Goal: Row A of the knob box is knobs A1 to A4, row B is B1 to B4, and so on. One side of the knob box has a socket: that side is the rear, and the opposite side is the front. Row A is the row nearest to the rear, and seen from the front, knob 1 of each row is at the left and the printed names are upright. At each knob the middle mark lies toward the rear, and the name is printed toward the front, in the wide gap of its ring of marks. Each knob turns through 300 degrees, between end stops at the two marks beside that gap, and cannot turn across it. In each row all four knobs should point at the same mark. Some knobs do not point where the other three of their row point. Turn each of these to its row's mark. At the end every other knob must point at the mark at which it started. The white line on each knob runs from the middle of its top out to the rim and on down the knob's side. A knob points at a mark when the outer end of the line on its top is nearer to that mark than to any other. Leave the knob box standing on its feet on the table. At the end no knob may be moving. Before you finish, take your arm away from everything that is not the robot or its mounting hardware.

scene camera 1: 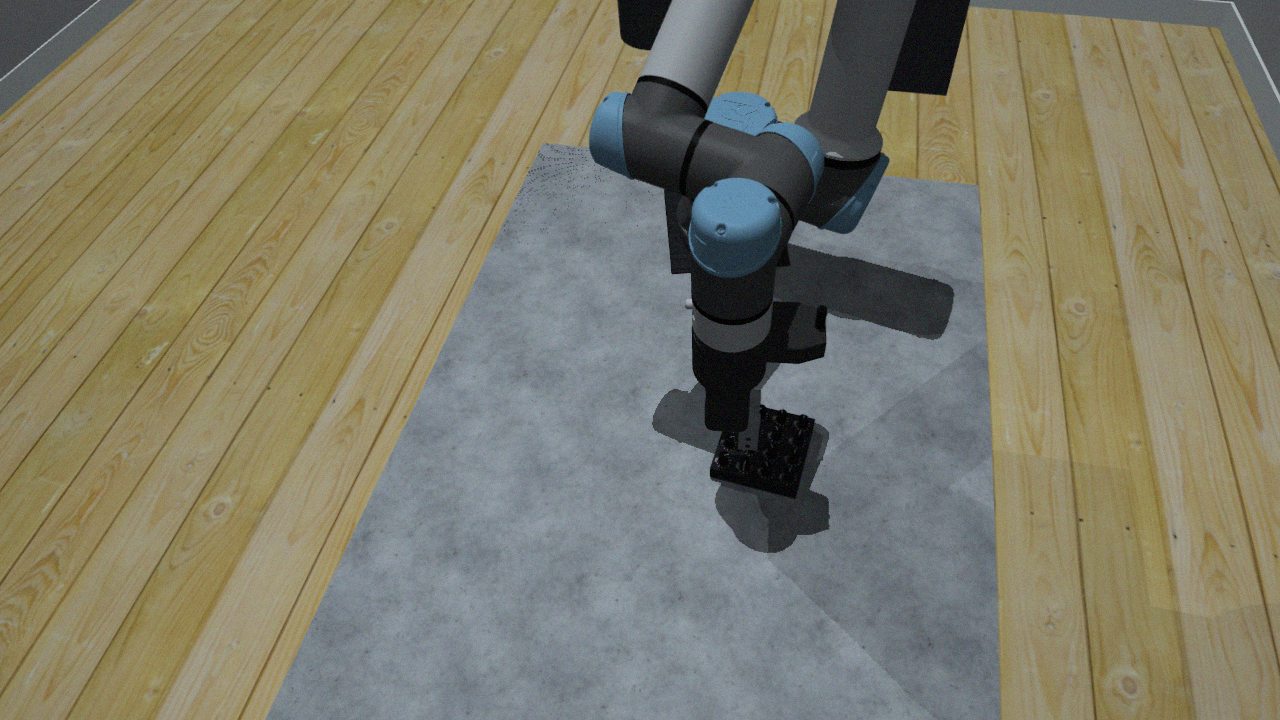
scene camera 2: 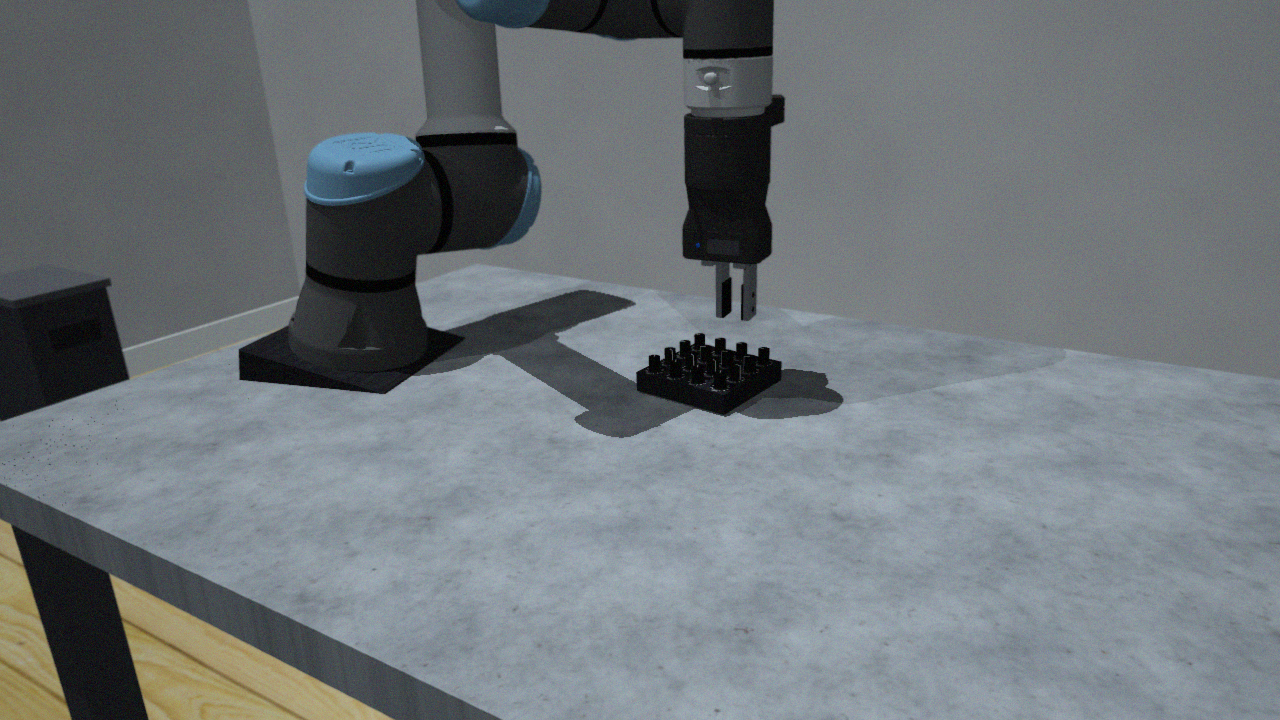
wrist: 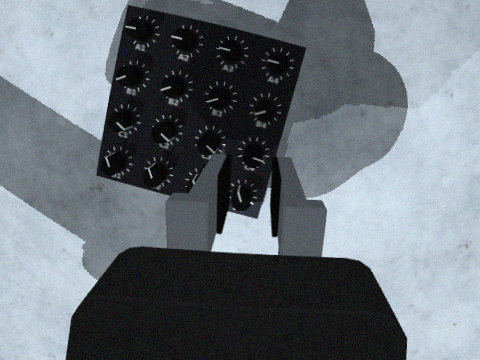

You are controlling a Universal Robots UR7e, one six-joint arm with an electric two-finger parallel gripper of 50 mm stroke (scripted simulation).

Path:
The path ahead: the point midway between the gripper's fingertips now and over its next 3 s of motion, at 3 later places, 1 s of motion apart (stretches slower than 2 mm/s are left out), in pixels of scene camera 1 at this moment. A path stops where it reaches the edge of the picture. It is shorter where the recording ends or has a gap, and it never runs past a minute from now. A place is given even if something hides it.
My gripper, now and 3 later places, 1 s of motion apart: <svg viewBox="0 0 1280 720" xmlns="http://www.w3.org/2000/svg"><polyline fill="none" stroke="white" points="747,437 746,449 745,458 745,464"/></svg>

